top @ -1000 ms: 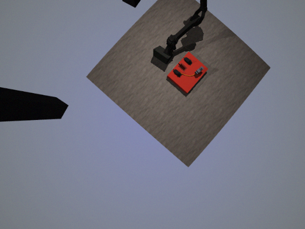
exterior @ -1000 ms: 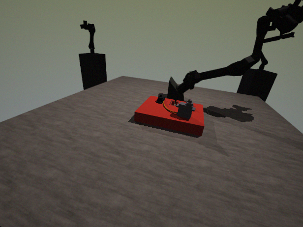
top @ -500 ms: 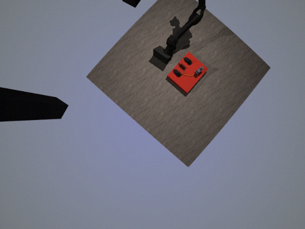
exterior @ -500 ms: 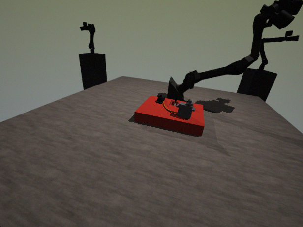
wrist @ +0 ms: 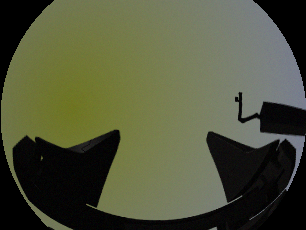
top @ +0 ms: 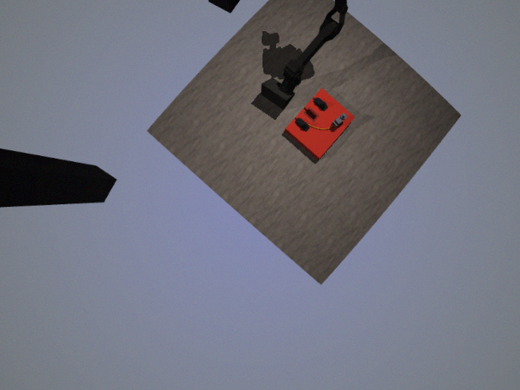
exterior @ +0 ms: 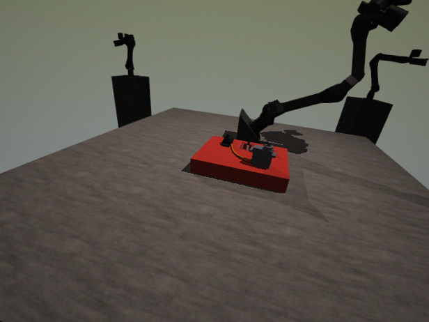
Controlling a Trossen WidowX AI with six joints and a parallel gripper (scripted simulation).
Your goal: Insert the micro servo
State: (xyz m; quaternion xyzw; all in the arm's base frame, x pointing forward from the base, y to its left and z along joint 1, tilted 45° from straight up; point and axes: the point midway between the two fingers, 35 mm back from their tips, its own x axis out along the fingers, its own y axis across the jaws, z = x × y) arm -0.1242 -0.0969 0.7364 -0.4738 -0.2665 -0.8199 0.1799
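My gripper tip is now 40 cm short of the red deck, 52 cm to the left of it and 66 cm above it.
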